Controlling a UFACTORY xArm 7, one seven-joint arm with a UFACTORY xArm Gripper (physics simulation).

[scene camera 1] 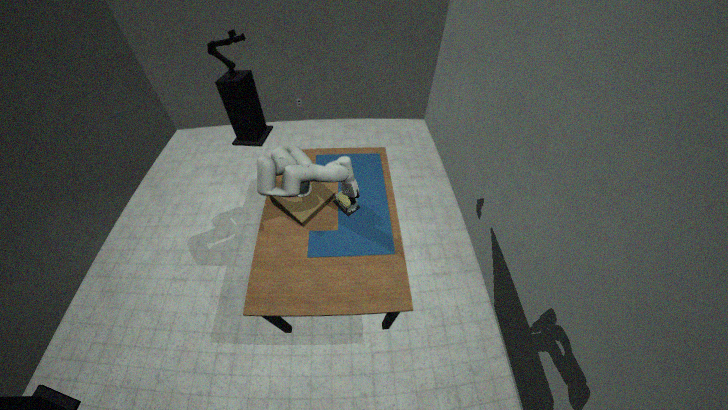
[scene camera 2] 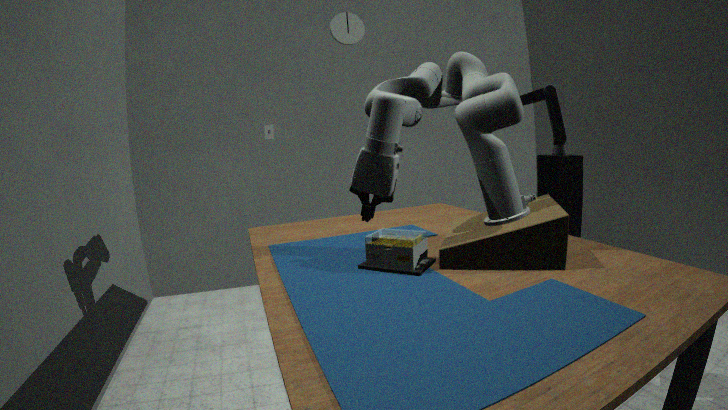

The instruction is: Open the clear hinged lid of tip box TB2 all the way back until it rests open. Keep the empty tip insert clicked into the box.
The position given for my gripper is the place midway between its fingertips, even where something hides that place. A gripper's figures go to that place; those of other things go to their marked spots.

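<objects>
My gripper (scene camera 2: 366, 219) is 0.89 m from the lens; a clear lid (scene camera 2: 387, 237) is 0.82 m from the lens.
</objects>
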